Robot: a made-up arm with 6 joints.
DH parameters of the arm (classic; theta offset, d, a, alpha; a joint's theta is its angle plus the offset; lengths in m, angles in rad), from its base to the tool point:
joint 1: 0 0.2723 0 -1.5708
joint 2: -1.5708 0 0.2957 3.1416
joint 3: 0 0 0 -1.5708
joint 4: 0 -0.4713 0 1.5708
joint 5: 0 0.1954 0 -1.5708
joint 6: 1.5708 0 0 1.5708
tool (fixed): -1.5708 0 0 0
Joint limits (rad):
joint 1: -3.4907..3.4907
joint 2: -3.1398..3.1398
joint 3: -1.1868..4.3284
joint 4: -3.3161..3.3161
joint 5: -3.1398..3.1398
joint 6: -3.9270..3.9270
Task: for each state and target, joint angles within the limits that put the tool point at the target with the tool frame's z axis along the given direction. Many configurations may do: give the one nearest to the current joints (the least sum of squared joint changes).
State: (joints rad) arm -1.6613 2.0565 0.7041 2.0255 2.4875 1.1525
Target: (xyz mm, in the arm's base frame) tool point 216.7 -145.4 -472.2 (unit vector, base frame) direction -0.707 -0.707 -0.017
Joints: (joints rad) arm -1.1430 2.6428 0.9493 2.3467 3.1132 0.4187
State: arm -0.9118 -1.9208 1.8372 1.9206 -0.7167 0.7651
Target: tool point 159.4 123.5 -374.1 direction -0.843 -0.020 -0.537
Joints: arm -0.2023 -2.5928 2.4943 2.4705 -0.3035 0.8421
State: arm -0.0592 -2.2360 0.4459 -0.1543 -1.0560 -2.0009
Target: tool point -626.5 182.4 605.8 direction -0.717 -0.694 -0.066
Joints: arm -0.5834 -1.5933 0.6779 0.1611 -1.0678 -1.4692
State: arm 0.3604 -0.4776 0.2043 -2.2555 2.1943 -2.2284
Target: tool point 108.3 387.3 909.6 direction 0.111 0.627 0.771
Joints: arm 0.8640 0.0914 1.0887 -2.6173 1.4398 -2.8360
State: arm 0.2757 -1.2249 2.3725 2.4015 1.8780 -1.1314
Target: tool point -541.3 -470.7 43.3 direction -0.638 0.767 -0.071
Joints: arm 0.9879 -1.4770 2.1719 2.9785 1.7732 -1.3462
